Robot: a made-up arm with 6 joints. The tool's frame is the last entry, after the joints.
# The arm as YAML. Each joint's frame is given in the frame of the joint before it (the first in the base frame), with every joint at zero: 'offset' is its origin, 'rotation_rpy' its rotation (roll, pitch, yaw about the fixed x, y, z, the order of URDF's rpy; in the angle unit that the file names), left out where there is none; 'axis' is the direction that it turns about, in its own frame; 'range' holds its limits. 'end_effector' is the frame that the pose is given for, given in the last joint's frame.
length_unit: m
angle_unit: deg
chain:
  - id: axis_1
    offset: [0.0, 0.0, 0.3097]
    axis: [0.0, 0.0, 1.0]
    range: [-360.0, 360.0]
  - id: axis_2
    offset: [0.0, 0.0, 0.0]
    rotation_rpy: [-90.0, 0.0, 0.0]
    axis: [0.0, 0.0, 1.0]
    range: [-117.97, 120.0]
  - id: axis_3
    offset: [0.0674, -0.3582, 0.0]
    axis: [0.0, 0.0, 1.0]
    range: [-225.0, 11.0]
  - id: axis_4
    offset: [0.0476, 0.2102, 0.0]
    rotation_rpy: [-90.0, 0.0, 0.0]
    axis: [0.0, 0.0, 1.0]
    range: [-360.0, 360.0]
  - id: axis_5
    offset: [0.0, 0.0, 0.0]
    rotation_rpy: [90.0, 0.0, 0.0]
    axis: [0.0, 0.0, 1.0]
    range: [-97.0, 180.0]
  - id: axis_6
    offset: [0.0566, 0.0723, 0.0]
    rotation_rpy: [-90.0, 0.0, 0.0]
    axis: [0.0, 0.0, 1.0]
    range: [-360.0, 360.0]
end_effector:
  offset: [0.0, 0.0, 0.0]
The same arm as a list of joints. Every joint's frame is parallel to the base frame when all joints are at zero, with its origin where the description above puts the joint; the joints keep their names.
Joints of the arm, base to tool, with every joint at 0 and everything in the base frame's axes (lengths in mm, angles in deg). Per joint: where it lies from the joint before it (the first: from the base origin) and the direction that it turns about. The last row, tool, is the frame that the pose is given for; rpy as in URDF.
axis_1: origin 0 0 309.7 axis +z
axis_2: origin 0 0 0 axis +y
axis_3: origin 67.4 0 358.2 axis +y
axis_4: origin 47.6 0 -210.2 axis -z
axis_5: origin 0 0 0 axis +y
axis_6: origin 56.6 0 -72.3 axis -z
tool: origin 0 0 0 rpy 180 0 0
Joint limits (deg, base to tool): -360..360 -117.97..120 -225..11 -360..360 -97..180 -360..360

